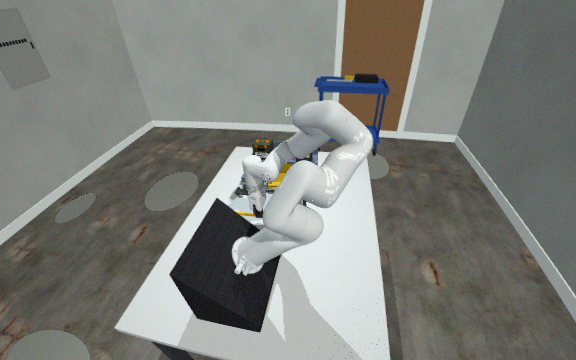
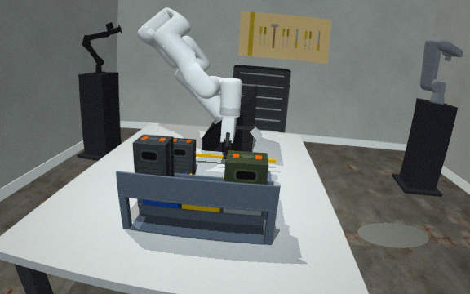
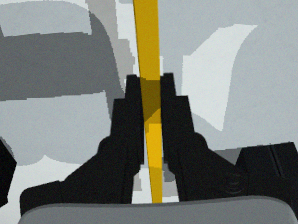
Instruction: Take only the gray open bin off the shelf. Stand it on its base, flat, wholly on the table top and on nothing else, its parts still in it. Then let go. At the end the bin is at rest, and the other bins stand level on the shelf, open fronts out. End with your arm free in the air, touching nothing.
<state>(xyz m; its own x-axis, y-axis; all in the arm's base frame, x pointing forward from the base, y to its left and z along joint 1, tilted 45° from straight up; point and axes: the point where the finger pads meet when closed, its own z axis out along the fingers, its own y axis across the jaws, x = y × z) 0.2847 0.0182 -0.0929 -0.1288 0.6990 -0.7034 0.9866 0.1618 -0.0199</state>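
My hand is 300 mm short of the gray open bin, 110 mm to the right of it and 10 mm above it. Also, from my hand: blue bin: 330 mm ahead, 110 mm to the right, 10 mm below; yellow bin: 310 mm ahead, 10 mm below; yellow bar: 20 mm below.
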